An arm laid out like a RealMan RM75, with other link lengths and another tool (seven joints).
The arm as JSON. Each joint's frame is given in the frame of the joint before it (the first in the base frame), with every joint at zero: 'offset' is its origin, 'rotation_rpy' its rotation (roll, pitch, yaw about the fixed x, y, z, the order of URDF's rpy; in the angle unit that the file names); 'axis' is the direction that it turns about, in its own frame. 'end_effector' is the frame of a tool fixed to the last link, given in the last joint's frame.
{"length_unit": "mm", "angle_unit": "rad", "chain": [
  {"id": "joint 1", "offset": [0.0, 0.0, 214.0], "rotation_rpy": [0.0, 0.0, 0.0], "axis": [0.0, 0.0, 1.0]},
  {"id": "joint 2", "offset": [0.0, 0.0, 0.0], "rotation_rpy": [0.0, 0.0, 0.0], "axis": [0.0, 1.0, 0.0]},
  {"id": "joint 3", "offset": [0.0, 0.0, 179.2], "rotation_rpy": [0.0, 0.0, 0.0], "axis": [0.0, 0.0, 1.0]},
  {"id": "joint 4", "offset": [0.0, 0.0, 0.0], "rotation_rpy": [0.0, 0.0, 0.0], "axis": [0.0, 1.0, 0.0]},
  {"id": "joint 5", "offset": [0.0, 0.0, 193.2], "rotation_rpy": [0.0, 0.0, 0.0], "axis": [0.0, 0.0, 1.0]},
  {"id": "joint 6", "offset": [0.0, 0.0, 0.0], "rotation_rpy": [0.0, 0.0, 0.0], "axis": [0.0, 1.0, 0.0]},
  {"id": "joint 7", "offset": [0.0, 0.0, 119.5], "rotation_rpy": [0.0, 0.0, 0.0], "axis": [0.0, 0.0, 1.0]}
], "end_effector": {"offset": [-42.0, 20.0, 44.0], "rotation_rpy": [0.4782, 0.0, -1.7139]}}
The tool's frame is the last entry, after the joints.
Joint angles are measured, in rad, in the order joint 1, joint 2, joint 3, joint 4, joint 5, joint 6, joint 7. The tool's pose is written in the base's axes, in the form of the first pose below.
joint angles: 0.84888, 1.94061, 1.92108, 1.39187, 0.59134, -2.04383, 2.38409
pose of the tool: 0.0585 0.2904 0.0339 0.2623 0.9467 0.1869 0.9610 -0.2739 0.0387
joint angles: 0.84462, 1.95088, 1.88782, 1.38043, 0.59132, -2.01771, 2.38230
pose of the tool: 0.0594 0.2894 0.0254 0.2491 0.9524 0.1759 0.9639 -0.2614 0.0500
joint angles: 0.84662, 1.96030, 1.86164, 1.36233, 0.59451, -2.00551, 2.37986
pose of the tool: 0.0599 0.2869 0.0177 0.2437 0.9576 0.1537 0.9648 -0.2556 0.0624
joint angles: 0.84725, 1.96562, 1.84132, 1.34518, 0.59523, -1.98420, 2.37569
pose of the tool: 0.0609 0.2869 0.0119 0.2361 0.9608 0.1450 0.9664 -0.2478 0.0684
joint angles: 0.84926, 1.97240, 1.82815, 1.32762, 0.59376, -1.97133, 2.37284
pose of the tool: 0.0621 0.2863 0.0069 0.2356 0.9625 0.1346 0.9662 -0.2469 0.0741
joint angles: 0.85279, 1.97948, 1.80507, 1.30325, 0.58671, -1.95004, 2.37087
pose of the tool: 0.0645 0.2862 0.0000 0.2318 0.9644 0.1270 0.9658 -0.2438 0.0888
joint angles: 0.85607, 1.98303, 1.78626, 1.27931, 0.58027, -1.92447, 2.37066
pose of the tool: 0.0671 0.2876 -0.0054 0.2287 0.9650 0.1280 0.9653 -0.2419 0.0988
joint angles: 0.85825, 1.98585, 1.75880, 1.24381, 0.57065, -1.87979, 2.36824
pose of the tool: 0.0720 0.2908 -0.0129 0.2212 0.9658 0.1355 0.9652 -0.2367 0.1116
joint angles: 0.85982, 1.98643, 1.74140, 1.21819, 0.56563, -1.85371, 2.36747
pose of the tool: 0.0760 0.2924 -0.0174 0.2199 0.9656 0.1386 0.9638 -0.2370 0.1220
